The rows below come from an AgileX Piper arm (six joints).
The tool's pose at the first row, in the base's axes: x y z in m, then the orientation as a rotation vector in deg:
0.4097, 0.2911, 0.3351, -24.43, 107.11, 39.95
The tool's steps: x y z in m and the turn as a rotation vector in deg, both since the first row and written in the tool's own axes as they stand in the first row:
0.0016, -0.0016, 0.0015, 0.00, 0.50, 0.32
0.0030, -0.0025, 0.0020, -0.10, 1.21, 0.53
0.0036, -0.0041, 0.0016, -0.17, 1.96, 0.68
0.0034, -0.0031, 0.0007, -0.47, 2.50, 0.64
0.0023, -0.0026, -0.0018, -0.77, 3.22, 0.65
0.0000, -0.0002, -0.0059, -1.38, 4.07, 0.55
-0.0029, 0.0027, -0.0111, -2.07, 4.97, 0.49
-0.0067, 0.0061, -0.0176, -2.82, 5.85, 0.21
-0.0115, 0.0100, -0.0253, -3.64, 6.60, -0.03
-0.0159, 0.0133, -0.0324, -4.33, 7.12, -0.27
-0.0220, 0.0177, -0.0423, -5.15, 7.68, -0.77
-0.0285, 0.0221, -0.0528, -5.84, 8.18, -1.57
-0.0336, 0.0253, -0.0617, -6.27, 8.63, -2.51
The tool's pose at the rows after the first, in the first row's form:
0.4111, 0.2909, 0.3328, -24.35, 107.69, 40.12
0.4114, 0.2905, 0.3311, -24.52, 108.39, 40.28
0.4118, 0.2891, 0.3302, -24.74, 109.13, 40.38
0.4107, 0.2893, 0.3309, -25.20, 109.54, 40.59
0.4090, 0.2880, 0.3328, -25.69, 110.14, 40.81
0.4056, 0.2872, 0.3367, -26.54, 110.73, 41.25
0.4013, 0.2860, 0.3416, -27.43, 111.35, 41.79
0.3962, 0.2843, 0.3479, -28.56, 111.86, 42.24
0.3903, 0.2822, 0.3555, -29.64, 112.24, 42.79
0.3850, 0.2801, 0.3625, -30.54, 112.43, 43.25
0.3778, 0.2770, 0.3721, -31.79, 112.53, 43.64
0.3702, 0.2734, 0.3822, -33.20, 112.49, 43.71
0.3640, 0.2700, 0.3903, -34.55, 112.43, 43.42

